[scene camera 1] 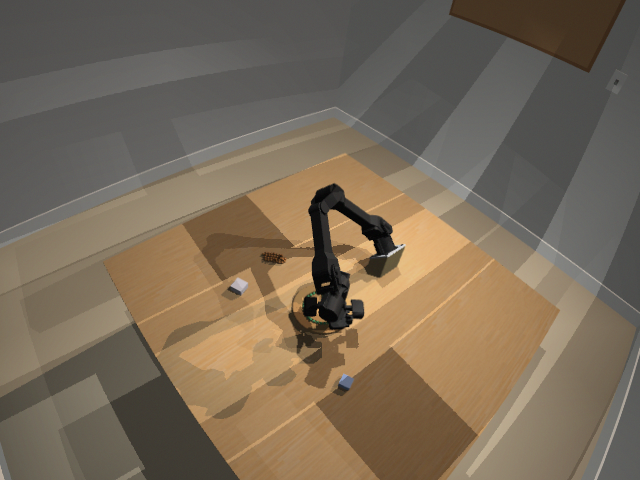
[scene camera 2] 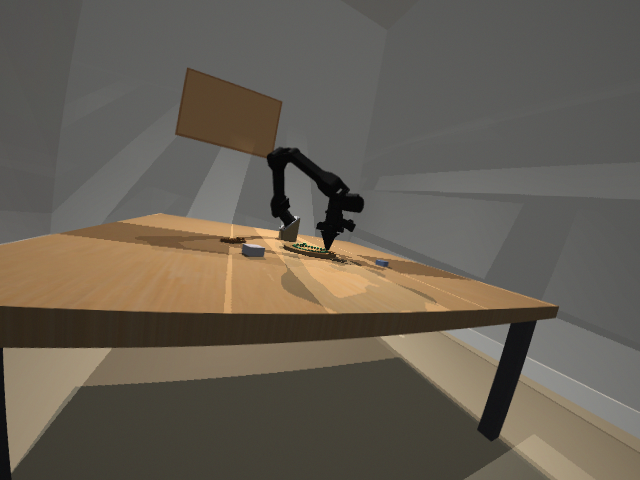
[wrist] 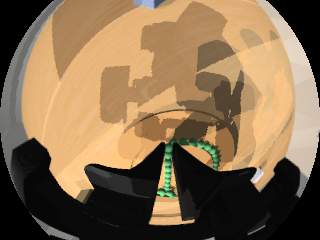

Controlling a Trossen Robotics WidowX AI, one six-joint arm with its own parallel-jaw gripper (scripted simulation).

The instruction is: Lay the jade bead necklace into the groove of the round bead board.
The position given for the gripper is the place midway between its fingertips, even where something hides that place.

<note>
In view: the gripper [scene camera 1: 330,321].
The gripper shows as well in scene camera 2 [scene camera 2: 327,250] and in the wrist view [wrist: 168,146].
</note>
